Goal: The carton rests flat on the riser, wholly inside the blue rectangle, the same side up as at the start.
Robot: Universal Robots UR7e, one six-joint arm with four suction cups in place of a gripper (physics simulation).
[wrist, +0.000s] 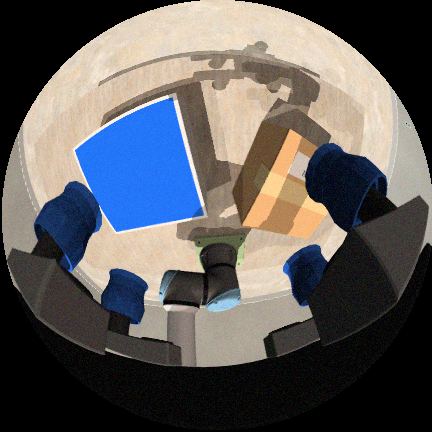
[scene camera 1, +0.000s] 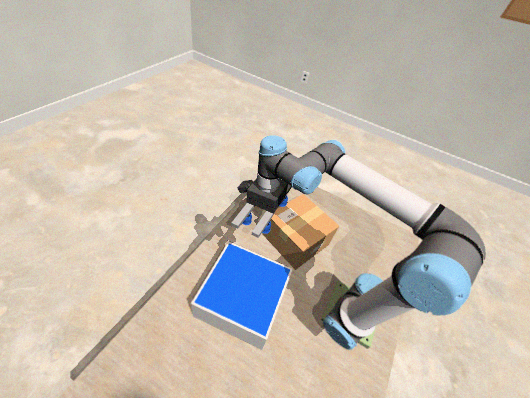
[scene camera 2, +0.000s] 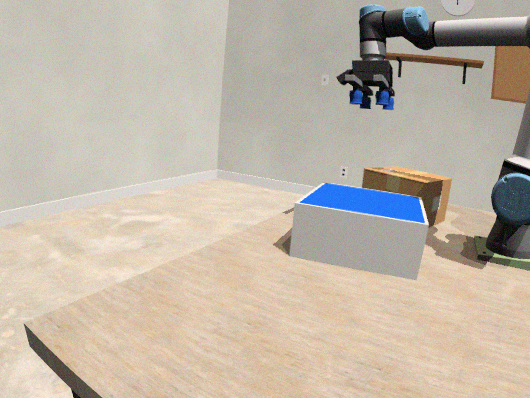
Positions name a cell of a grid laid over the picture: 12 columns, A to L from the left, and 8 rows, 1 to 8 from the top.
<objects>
brown carton: wrist H4; scene camera 1 G5; scene camera 2 J4
riser: wrist D4; scene camera 1 F6; scene camera 2 I5
</objects>
